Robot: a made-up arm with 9 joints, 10 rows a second.
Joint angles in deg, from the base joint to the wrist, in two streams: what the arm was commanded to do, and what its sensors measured. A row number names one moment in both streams.
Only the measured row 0 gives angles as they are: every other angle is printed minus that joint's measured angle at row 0.
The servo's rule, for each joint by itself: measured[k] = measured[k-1] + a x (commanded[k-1-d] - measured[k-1]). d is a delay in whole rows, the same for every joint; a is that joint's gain. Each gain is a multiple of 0.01, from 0.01 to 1. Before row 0 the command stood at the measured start. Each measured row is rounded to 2 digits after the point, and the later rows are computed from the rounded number. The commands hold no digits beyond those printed.
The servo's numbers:
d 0
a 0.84 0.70 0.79 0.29 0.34 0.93 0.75 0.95 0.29
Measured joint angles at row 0:
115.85 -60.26 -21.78 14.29 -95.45 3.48 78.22 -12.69 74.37
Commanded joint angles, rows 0 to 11:
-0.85 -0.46 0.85 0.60 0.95 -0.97 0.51 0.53 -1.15
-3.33 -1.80 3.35 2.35 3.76 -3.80 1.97 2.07 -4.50
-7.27 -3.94 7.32 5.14 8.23 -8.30 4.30 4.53 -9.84
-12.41 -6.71 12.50 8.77 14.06 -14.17 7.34 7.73 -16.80
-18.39 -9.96 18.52 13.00 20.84 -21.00 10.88 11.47 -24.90
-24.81 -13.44 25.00 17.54 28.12 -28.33 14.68 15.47 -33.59
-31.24 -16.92 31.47 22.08 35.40 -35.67 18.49 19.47 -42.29
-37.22 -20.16 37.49 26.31 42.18 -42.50 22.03 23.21 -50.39
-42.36 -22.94 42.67 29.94 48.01 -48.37 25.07 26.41 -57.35
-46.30 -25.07 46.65 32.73 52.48 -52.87 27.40 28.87 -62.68
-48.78 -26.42 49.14 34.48 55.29 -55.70 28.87 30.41 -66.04
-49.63 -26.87 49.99 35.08 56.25 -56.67 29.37 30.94 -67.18
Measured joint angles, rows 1 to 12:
-0.71 -0.32 0.67 0.17 0.32 -0.90 0.38 0.50 -0.33
-2.91 -1.36 2.79 0.80 1.49 -3.60 1.57 1.99 -1.54
-6.57 -3.17 6.37 2.06 3.78 -7.97 3.62 4.40 -3.95
-11.48 -5.65 11.21 4.01 7.28 -13.74 6.41 7.56 -7.68
-17.28 -8.67 16.98 6.62 11.89 -20.49 9.76 11.27 -12.67
-23.61 -12.01 23.32 9.79 17.41 -27.78 13.45 15.26 -18.74
-30.02 -15.45 29.76 13.35 23.53 -35.12 17.23 19.26 -25.57
-36.07 -18.75 35.87 17.11 29.87 -41.98 20.83 23.01 -32.77
-41.35 -21.68 41.24 20.83 36.04 -47.92 24.01 26.24 -39.90
-45.51 -24.05 45.51 24.28 41.63 -52.52 26.55 28.74 -46.51
-48.26 -25.71 48.38 27.24 46.27 -55.48 28.29 30.33 -52.17
-49.41 -26.52 49.65 29.51 49.66 -56.59 29.10 30.91 -56.52

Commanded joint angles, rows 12 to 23:
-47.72 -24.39 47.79 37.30 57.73 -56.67 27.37 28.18 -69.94
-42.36 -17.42 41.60 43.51 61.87 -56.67 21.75 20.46 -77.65
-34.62 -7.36 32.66 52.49 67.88 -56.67 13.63 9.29 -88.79
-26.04 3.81 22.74 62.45 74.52 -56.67 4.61 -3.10 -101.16
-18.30 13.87 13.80 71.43 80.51 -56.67 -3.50 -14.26 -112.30
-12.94 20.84 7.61 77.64 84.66 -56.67 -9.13 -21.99 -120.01
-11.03 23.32 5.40 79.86 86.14 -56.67 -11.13 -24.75 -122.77
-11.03 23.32 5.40 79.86 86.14 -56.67 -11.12 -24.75 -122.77
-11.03 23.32 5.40 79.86 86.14 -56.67 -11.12 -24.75 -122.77
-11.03 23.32 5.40 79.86 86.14 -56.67 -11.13 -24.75 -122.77
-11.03 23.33 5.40 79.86 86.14 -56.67 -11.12 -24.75 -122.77
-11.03 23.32 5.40 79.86 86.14 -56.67 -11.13 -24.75 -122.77
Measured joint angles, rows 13 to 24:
-47.99 -25.03 48.18 31.77 52.40 -56.66 27.80 28.32 -60.41
-43.26 -19.70 42.98 35.17 55.62 -56.67 23.26 20.85 -65.41
-36.00 -11.06 34.83 40.19 59.79 -56.67 16.04 9.87 -72.19
-27.63 -0.65 25.28 46.65 64.80 -56.67 7.47 -2.45 -80.59
-19.79 9.51 16.21 53.84 70.14 -56.67 -0.76 -13.67 -89.79
-14.04 17.44 9.42 60.74 75.08 -56.67 -7.04 -21.57 -98.55
-11.51 21.56 6.24 66.28 78.84 -56.67 -10.11 -24.59 -105.57
-11.11 22.79 5.58 70.22 81.32 -56.67 -10.87 -24.74 -110.56
-11.04 23.16 5.44 73.02 82.96 -56.67 -11.06 -24.75 -114.10
-11.03 23.27 5.41 75.00 84.04 -56.67 -11.11 -24.75 -116.61
-11.03 23.31 5.40 76.41 84.75 -56.67 -11.12 -24.75 -118.40
-11.03 23.32 5.40 77.41 85.22 -56.67 -11.13 -24.75 -119.67

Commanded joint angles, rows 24 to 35:
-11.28 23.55 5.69 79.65 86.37 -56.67 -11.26 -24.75 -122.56
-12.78 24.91 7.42 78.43 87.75 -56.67 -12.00 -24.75 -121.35
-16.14 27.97 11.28 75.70 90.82 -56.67 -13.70 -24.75 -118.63
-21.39 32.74 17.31 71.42 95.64 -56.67 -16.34 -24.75 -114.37
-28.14 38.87 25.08 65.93 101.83 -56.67 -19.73 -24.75 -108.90
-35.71 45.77 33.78 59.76 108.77 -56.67 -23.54 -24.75 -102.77
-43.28 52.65 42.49 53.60 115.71 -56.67 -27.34 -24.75 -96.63
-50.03 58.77 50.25 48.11 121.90 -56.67 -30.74 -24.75 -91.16
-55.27 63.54 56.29 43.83 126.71 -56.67 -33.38 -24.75 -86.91
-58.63 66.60 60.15 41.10 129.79 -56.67 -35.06 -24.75 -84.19
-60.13 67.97 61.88 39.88 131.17 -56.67 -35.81 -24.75 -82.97
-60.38 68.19 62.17 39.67 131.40 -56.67 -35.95 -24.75 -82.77
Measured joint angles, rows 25 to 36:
-11.24 23.48 5.63 78.06 85.61 -56.67 -11.23 -24.75 -120.51
-12.53 24.48 7.04 78.17 86.34 -56.67 -11.81 -24.75 -120.75
-15.56 26.92 10.39 77.45 87.86 -56.67 -13.23 -24.75 -120.14
-20.46 30.99 15.86 75.70 90.51 -56.67 -15.56 -24.75 -118.47
-26.91 36.51 23.14 72.87 94.36 -56.67 -18.69 -24.75 -115.69
-34.30 42.99 31.55 69.07 99.26 -56.67 -22.33 -24.75 -111.94
-41.84 49.75 40.19 64.58 104.85 -56.67 -26.09 -24.75 -107.50
-48.72 56.06 48.14 59.80 110.65 -56.67 -29.58 -24.75 -102.76
-54.22 61.30 54.58 55.17 116.11 -56.67 -32.43 -24.75 -98.16
-57.92 65.01 58.98 51.09 120.76 -56.67 -34.40 -24.75 -94.11
-59.78 67.08 61.27 47.84 124.30 -56.67 -35.46 -24.75 -90.88
-60.28 67.86 61.98 45.47 126.71 -56.67 -35.83 -24.75 -88.53

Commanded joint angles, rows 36 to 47:
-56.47 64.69 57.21 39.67 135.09 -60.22 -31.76 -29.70 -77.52
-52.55 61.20 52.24 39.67 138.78 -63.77 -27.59 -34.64 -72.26
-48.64 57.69 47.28 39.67 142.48 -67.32 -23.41 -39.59 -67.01
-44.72 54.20 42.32 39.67 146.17 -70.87 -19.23 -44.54 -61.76
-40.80 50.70 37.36 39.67 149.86 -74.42 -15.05 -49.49 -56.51
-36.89 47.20 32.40 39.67 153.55 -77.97 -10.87 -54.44 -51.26
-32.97 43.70 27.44 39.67 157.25 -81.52 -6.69 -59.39 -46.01
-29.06 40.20 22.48 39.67 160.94 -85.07 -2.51 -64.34 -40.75
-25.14 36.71 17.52 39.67 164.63 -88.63 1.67 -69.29 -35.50
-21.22 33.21 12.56 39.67 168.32 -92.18 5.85 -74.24 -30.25
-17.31 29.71 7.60 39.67 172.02 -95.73 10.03 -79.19 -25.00
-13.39 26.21 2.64 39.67 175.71 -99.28 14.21 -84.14 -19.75
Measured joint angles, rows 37 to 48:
-57.08 65.64 58.21 43.79 129.56 -59.97 -32.78 -29.45 -85.34
-53.27 62.53 53.49 42.60 132.69 -63.50 -28.89 -34.38 -81.55
-49.38 59.14 48.58 41.75 136.02 -67.05 -24.78 -39.33 -77.33
-45.47 55.68 43.63 41.15 139.47 -70.60 -20.62 -44.28 -72.81
-41.55 52.19 38.68 40.72 143.00 -74.15 -16.44 -49.23 -68.08
-37.64 48.70 33.72 40.42 146.59 -77.70 -12.26 -54.18 -63.20
-33.72 45.20 28.76 40.20 150.21 -81.25 -8.08 -59.13 -58.21
-29.81 41.70 23.80 40.05 153.86 -84.80 -3.90 -64.08 -53.15
-25.89 38.21 18.84 39.94 157.52 -88.36 0.28 -69.03 -48.03
-21.97 34.71 13.88 39.86 161.19 -91.91 4.46 -73.98 -42.87
-18.06 31.21 8.92 39.80 164.87 -95.46 8.64 -78.93 -37.69
-14.14 27.71 3.96 39.76 168.56 -99.01 12.82 -83.88 -32.49

